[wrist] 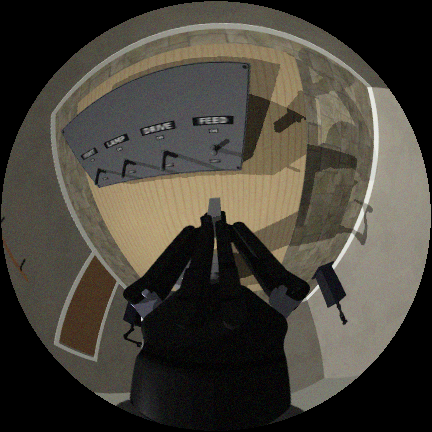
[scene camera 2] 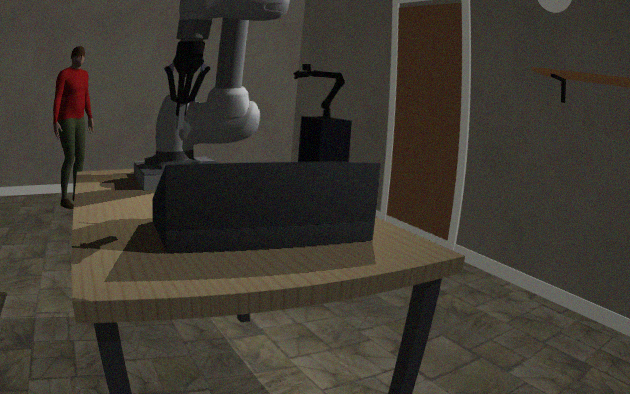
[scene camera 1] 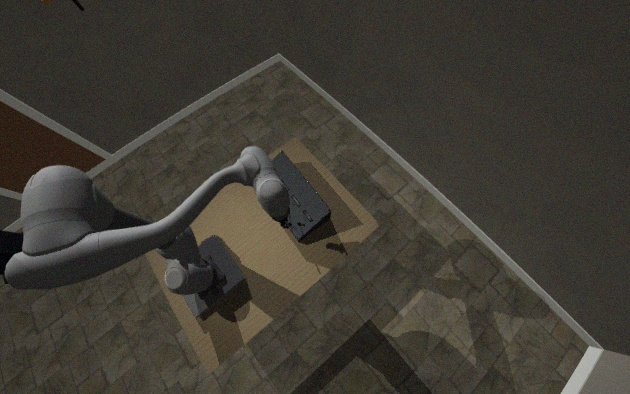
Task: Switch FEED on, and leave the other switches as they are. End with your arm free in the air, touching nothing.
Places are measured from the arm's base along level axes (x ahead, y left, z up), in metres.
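Pixels of known places: gripper, between the fingertips: (wrist: 215, 205) (scene camera 2: 179, 128); arm's base, origin of its link: (scene camera 1: 205, 276).
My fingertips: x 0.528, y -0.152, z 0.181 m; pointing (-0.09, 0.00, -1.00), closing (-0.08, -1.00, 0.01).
Observation:
Ahead of a thing's pixels: the offset from my fingertips to its top centre.
The grey switch panel (scene camera 1: 311, 196) (scene camera 2: 270, 205) (wrist: 200, 90) stands on the table. In the wrist view the FEED label {0.018 m right, 0.138 m ahead, 0.106 m down} (wrist: 213, 120) is at its right, above the FEED lever (wrist: 219, 146). That lever looks tipped up and right, towards its ON mark, unlike the others; its exact angle is hard to tell. The DRIVE lever {0.111 m left, 0.072 m ahead, 0.107 m down} (wrist: 165, 159), LAMP lever {0.230 m left, 0.087 m ahead, 0.107 m down} (wrist: 125, 167) and the leftmost lever {0.349 m left, 0.101 m ahead, 0.107 m down} (wrist: 98, 176), its label blurred, point down. My gripper (scene camera 2: 180, 106) (wrist: 215, 205) is shut and empty, in the air in front of the panel's lower edge, apart from the FEED lever.
The wooden table (scene camera 1: 240, 220) (scene camera 2: 270, 295) (wrist: 150, 210) carries the panel and my arm's base (scene camera 2: 150, 175). A person in red (scene camera 2: 75, 95) stands behind the table at the left. A small black arm on a dark pedestal (scene camera 2: 325, 140) stands at the back.

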